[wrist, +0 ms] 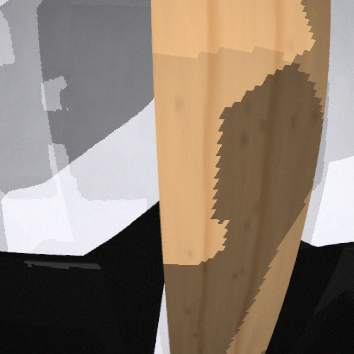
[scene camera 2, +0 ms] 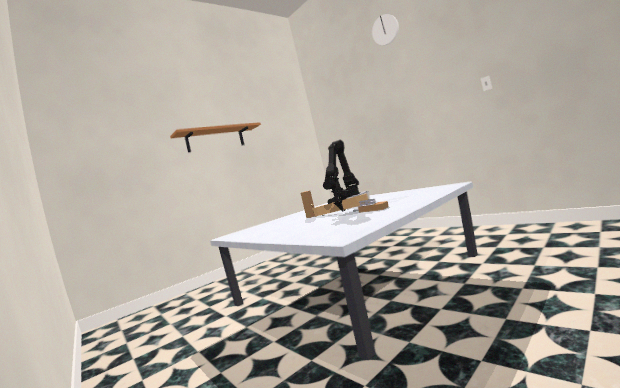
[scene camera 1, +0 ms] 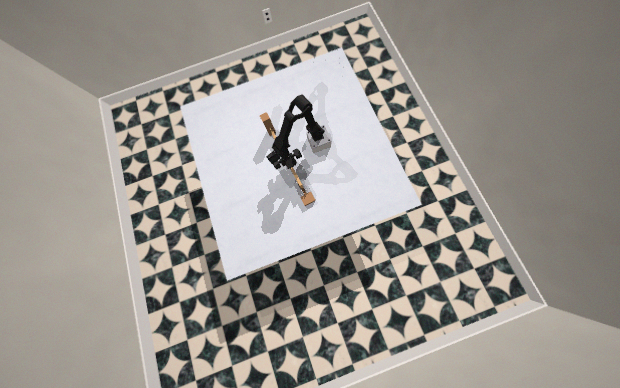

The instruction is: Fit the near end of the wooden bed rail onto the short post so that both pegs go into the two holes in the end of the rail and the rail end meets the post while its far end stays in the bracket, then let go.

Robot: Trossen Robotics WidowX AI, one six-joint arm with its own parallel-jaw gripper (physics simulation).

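Seen in the pictures: gripper, fingertip midpoint: (scene camera 2: 344, 211); arm's base at its link origin: (scene camera 2: 354, 194) (scene camera 1: 317, 135).
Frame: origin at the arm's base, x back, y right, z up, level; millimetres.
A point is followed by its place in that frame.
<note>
The wooden bed rail (scene camera 1: 298, 179) {x -215, y -241, z 17 mm} (scene camera 2: 356, 201) {x -231, y -213, z -16 mm} (wrist: 240, 75) runs between the two posts. My gripper (scene camera 1: 288, 163) {x -238, y -98, z -67 mm} (scene camera 2: 341, 205) {x -238, y -98, z -67 mm} (wrist: 187, 206) {x -238, y -98, z -67 mm} is shut on the rail near its middle, with a black finger on each side in the wrist view. The taller wooden post (scene camera 1: 264, 117) {x -280, y 183, z 100 mm} (scene camera 2: 306, 204) {x -303, y 178, z 14 mm} stands upright at the rail's far end. The short wooden post (scene camera 1: 308, 199) {x -199, y -369, z -44 mm} (scene camera 2: 379, 206) {x -237, y -381, z -58 mm} is low and lies by the near end. In scene camera 2 the near part of the rail looks higher than the short post. The pegs, holes and bracket contact are too small or hidden to tell.
The white table (scene camera 1: 370, 175) {x 239, y -354, z -80 mm} (scene camera 2: 280, 234) {x -697, y -41, z -80 mm} carries the posts and the arm. The arm's grey base (scene camera 1: 320, 143) {x -2, y -59, z 1 mm} stands beside the rail. A wall shelf (scene camera 2: 215, 131) and a clock (scene camera 2: 385, 29) are on the walls, away from the table.
</note>
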